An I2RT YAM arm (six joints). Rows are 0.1 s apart.
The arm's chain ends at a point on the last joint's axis. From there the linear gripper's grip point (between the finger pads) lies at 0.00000 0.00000 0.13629 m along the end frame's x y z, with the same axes.
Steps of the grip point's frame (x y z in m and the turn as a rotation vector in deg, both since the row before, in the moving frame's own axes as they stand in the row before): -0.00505 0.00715 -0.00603 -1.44 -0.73 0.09; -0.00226 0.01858 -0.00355 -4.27 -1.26 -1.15; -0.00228 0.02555 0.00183 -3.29 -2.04 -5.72; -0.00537 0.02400 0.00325 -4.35 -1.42 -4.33; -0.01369 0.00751 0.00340 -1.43 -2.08 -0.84
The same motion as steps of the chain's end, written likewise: -0.00331 0.00373 -0.00598 -1.44 -0.73 0.09; 0.00063 0.00840 -0.00314 -4.27 -1.26 -1.15; 0.00217 0.01750 0.00214 -3.29 -2.04 -5.72; -0.00239 0.01355 0.00368 -4.35 -1.42 -4.33; -0.00877 0.00407 0.00353 -1.43 -2.08 -0.84
